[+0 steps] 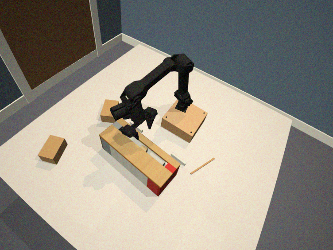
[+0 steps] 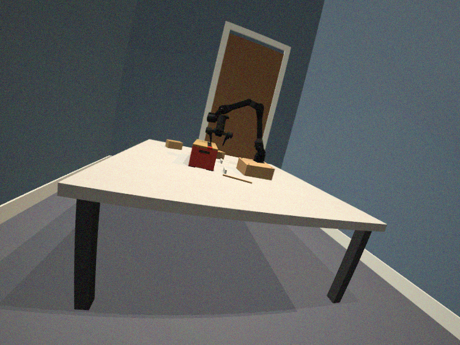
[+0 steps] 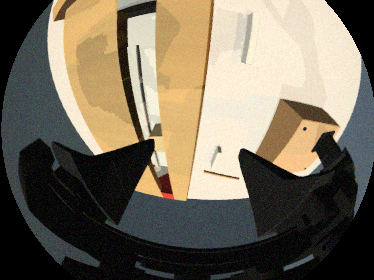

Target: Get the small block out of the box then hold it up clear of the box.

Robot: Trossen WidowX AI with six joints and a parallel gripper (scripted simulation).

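My gripper tip is now 40 mm short of the long box, 20 mm to the right of it and 70 mm above it. From my gripper tip the other things lie so: thin wooden stick 30 mm behind, 330 mm to the left, 130 mm below; tan block 60 mm ahead, 20 mm to the left, 50 mm below.
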